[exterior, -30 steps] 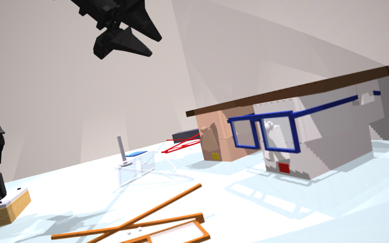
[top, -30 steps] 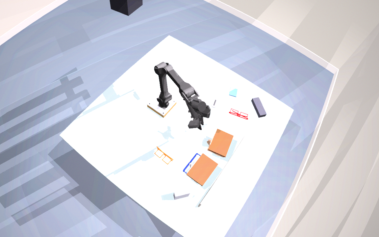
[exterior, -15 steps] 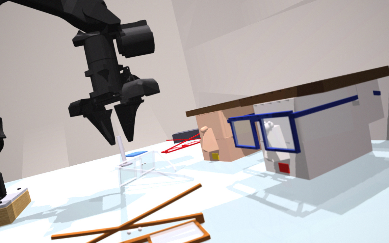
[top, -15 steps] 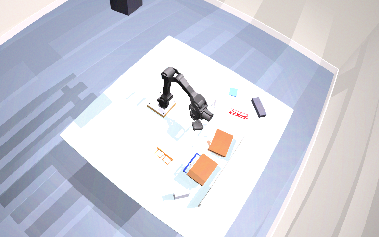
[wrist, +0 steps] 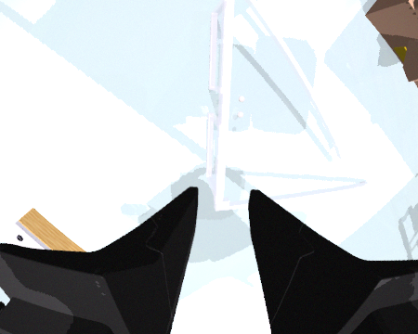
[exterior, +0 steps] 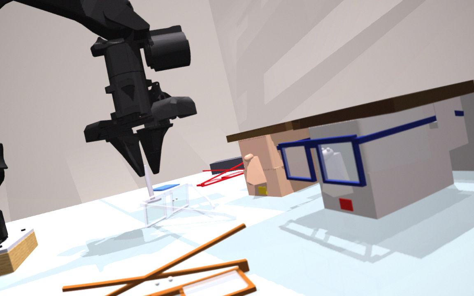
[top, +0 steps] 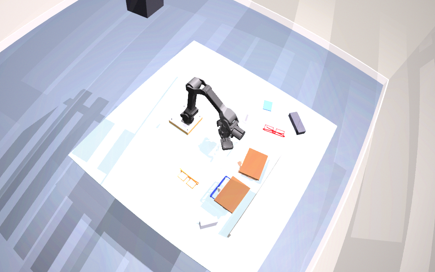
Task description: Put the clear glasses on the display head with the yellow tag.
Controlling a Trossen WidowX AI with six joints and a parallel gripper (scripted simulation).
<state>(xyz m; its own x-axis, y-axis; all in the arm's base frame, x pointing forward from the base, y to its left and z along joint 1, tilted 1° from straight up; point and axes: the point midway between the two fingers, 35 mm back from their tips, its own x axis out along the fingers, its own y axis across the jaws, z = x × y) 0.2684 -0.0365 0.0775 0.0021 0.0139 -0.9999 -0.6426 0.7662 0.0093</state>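
The white post is 26 cm to the left of my gripper tip, 5 cm below it and 4 cm ahead of it. The rest, counted from my gripper tip: tan display head: 20 cm ahead, 5 cm to the right, 2 cm below; then white head: 27 cm to the right, 18 cm ahead, 2 cm below; then blue card: 46 cm to the left, 12 cm ahead, 7 cm below.
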